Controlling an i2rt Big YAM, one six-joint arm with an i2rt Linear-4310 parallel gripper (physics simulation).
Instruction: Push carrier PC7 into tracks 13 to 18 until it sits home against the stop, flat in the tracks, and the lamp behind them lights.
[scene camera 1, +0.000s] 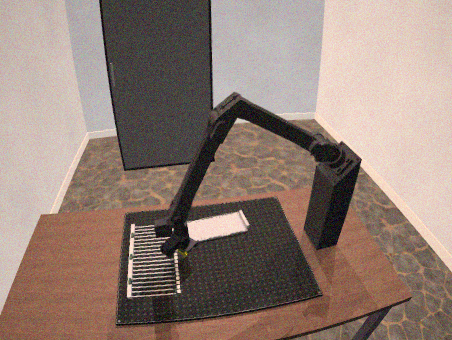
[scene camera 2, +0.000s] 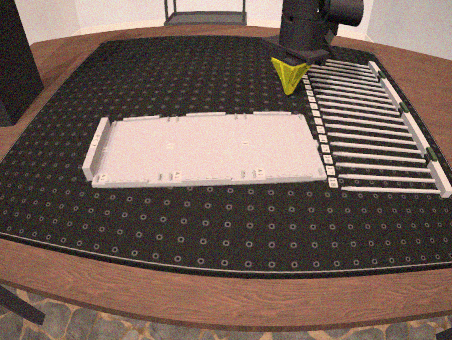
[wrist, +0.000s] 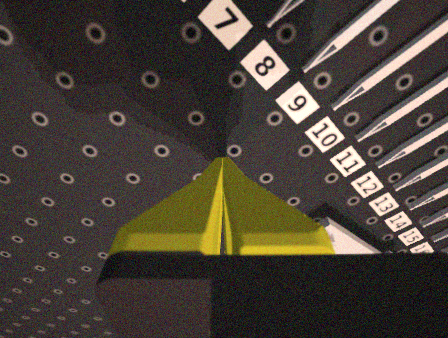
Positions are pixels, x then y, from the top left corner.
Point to the gripper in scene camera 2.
288, 93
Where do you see the gripper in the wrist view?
222, 168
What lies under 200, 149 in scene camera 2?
A white carrier PC7.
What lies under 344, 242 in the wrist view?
A white carrier PC7.
